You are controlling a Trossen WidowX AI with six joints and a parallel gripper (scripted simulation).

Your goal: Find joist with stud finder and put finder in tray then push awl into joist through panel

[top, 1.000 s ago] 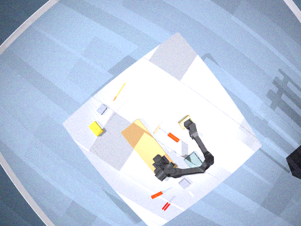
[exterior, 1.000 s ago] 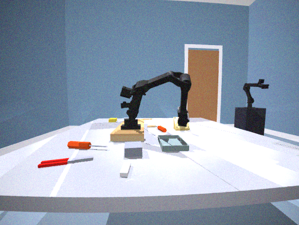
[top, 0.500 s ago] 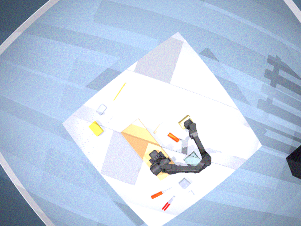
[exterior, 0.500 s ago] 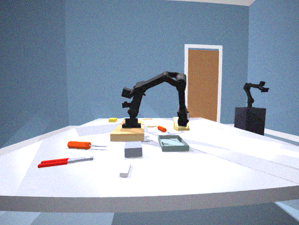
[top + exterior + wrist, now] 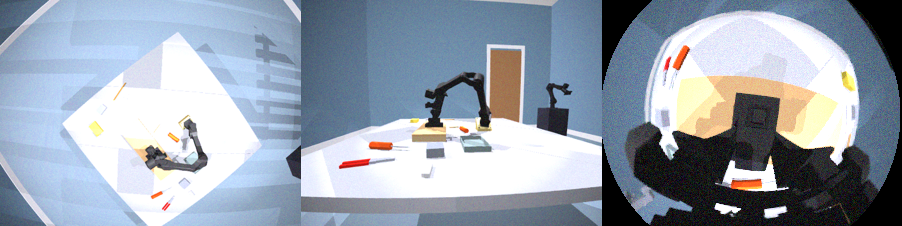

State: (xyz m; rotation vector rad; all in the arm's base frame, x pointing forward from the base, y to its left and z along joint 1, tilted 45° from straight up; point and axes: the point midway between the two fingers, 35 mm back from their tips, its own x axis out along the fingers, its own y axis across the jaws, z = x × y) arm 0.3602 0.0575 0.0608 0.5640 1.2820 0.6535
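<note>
My gripper tip is now 26 cm past the tray, 25 cm to the right of it and 5 cm above it. Round my gripper tip: dark stud finder (1 cm ahead, 2 cm above); grey block (9 cm behind, 36 cm to the left, 5 cm below); awl (17 cm behind, 17 cm to the right, 6 cm below).
</note>
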